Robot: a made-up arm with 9 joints.
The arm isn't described. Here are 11 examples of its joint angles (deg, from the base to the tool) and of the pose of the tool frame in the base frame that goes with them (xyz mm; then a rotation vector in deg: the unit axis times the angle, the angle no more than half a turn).
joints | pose
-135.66 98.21 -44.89 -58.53 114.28 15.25 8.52 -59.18 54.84 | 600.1 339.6 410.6 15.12 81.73 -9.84
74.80 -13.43 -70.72 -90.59 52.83 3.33 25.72 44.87 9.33 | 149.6 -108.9 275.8 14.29 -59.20 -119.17
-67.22 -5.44 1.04 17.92 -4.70 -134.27 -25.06 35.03 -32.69 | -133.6 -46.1 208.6 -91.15 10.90 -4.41
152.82 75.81 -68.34 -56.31 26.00 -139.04 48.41 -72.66 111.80 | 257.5 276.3 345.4 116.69 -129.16 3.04
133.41 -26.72 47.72 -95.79 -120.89 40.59 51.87 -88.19 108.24 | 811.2 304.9 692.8 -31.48 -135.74 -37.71
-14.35 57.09 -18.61 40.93 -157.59 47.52 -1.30 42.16 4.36 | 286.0 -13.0 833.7 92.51 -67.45 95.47
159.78 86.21 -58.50 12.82 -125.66 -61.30 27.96 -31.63 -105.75 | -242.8 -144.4 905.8 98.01 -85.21 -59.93
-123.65 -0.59 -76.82 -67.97 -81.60 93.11 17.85 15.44 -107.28 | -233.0 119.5 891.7 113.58 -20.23 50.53
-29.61 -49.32 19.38 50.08 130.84 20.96 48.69 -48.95 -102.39 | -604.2 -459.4 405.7 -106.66 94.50 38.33
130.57 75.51 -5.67 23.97 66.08 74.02 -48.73 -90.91 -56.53 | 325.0 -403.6 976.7 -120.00 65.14 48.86
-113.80 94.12 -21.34 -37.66 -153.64 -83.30 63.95 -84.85 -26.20 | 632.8 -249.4 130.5 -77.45 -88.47 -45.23
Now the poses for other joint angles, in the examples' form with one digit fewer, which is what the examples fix.
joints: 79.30 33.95 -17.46 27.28 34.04 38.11 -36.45 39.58 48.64
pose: 546 -773 463 71.3 93.4 4.9
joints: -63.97 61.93 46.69 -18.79 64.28 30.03 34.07 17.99 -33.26
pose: -266 89 495 -62.7 73.0 -114.3
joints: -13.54 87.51 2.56 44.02 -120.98 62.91 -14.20 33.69 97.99
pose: 861 -211 286 -140.5 -80.7 -73.0
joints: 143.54 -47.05 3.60 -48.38 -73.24 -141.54 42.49 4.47 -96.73
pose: 688 210 504 -64.9 -86.2 -89.0
